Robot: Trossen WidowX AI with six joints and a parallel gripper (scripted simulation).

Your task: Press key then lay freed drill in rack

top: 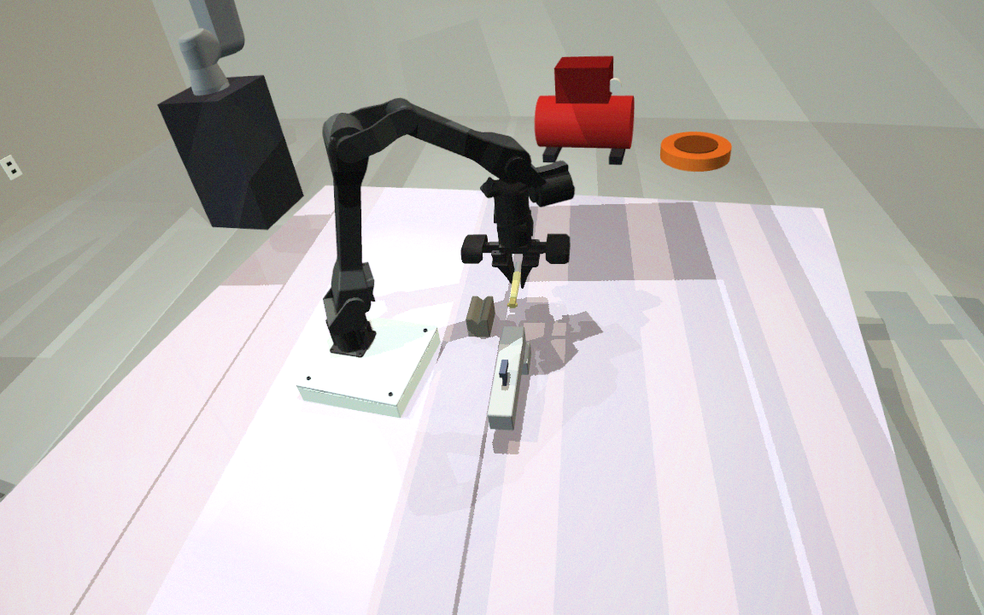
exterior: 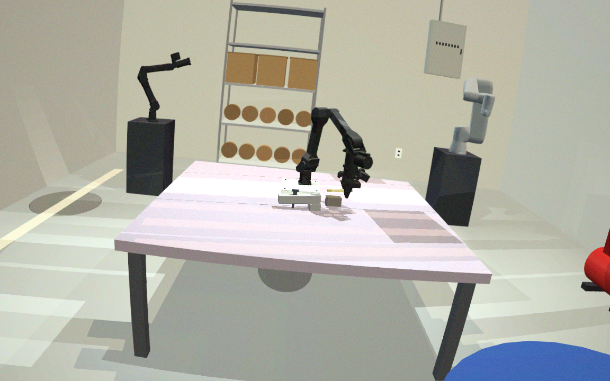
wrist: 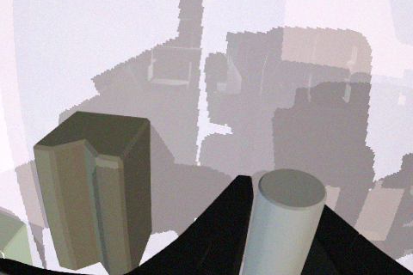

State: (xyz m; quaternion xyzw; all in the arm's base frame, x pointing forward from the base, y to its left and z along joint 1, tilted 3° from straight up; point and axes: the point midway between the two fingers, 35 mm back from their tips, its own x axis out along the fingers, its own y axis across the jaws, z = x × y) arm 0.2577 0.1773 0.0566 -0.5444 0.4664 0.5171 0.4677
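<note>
Now: gripper tip 10 mm short of the drill, 40 mm to the left of it and 30 mm below it. Round my gripper tip: dark blue key (30 mm ahead, 230 mm to the right, 10 mm below); rack (60 mm behind, 50 mm to the right, 40 mm below); pale housing block (30 mm ahead, 200 mm to the right, 20 mm below).
</note>
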